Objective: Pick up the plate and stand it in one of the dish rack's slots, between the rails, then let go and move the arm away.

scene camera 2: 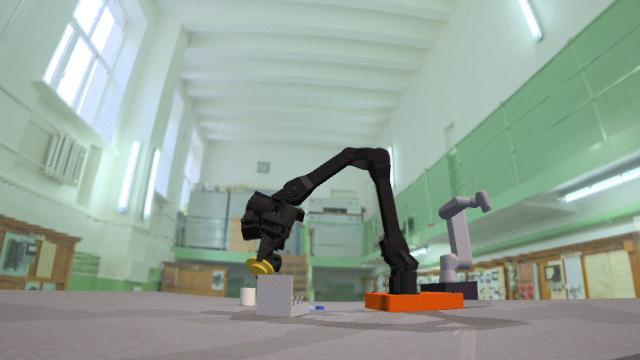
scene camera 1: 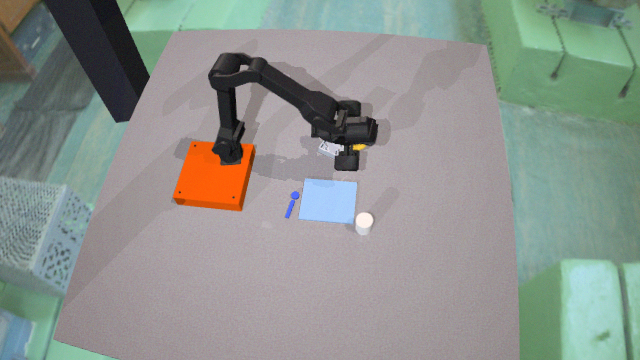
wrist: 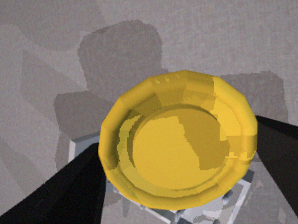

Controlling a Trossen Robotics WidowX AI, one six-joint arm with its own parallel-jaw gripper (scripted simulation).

Scene:
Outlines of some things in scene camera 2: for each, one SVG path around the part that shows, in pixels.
The gripper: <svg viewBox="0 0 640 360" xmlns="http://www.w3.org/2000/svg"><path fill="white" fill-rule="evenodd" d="M246 210L244 217L241 219L243 239L249 241L260 239L256 261L261 263L265 260L271 265L273 271L278 272L281 268L282 257L273 252L278 251L278 249L284 250L286 238L288 239L291 230L290 222L283 217L269 212L263 213L259 218L255 216L253 211Z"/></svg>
A grey dish rack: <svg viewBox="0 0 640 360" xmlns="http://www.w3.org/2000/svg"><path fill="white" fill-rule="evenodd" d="M257 275L257 315L293 317L310 313L309 304L301 303L304 298L303 296L300 299L296 297L294 302L292 302L294 299L292 297L293 275Z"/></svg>

